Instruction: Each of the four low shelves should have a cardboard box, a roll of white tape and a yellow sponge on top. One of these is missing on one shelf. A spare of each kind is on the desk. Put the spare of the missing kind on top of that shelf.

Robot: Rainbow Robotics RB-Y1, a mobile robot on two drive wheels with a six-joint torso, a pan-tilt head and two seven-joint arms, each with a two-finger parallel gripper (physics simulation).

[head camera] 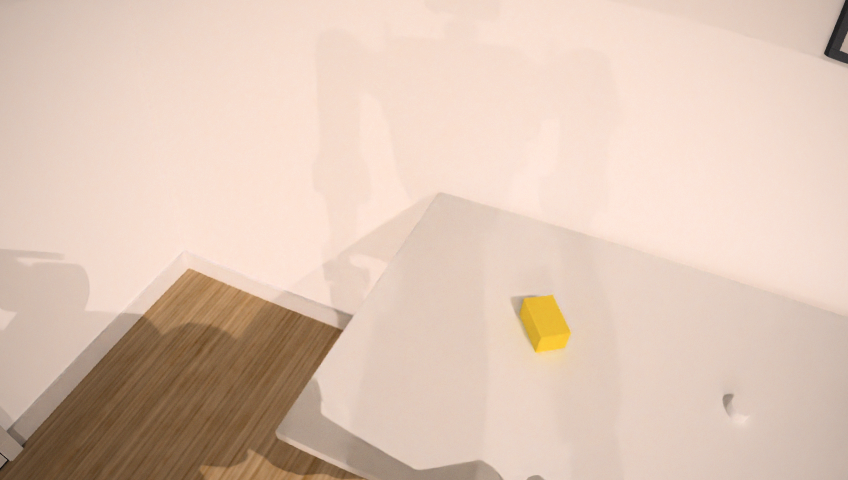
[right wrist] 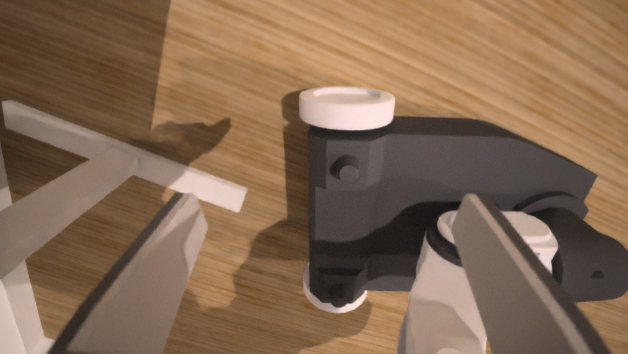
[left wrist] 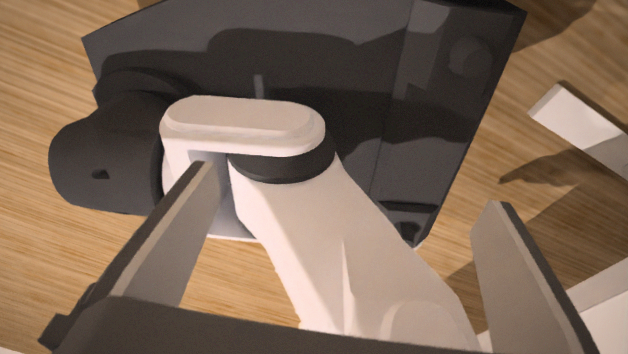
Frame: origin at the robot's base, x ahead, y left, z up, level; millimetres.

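Where they show: left gripper, between the fingertips: (left wrist: 347, 199); right gripper, between the fingertips: (right wrist: 326, 211).
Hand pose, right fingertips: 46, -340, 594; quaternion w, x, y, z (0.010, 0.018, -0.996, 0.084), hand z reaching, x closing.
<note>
After its pixels a point has its place, as x, y, z.
In the head camera view a yellow sponge (head camera: 545, 322) @(529, -287, 766) lies on the white desk (head camera: 416, 368) @(453, -50, 721), right of the desk's left edge. A small white roll of tape (head camera: 736, 408) @(318, -652, 745) lies on the desk further right, pale against the top. The spare cardboard box and the four low shelves do not show in the head camera view. My left gripper (left wrist: 347, 199) @(-162, 215, 532) is open, with its fingers wide apart over the robot's own base. My right gripper (right wrist: 326, 211) @(46, -340, 594) is open and empty, also above the base and floor. Neither gripper shows in the head camera view.
A wall (head camera: 208, 118) @(1333, 630, 763) stands behind the desk, with part of a dark picture frame (head camera: 836, 35) @(734, -848, 1354) at the top right. Wood floor (head camera: 226, 368) @(920, 591, 1) shows left of the desk. White desk legs (left wrist: 575, 117) (right wrist: 190, 185) stand near the robot's dark wheeled base (left wrist: 300, 60) @(-216, 130, 169) (right wrist: 425, 165) @(-166, -160, 169).
</note>
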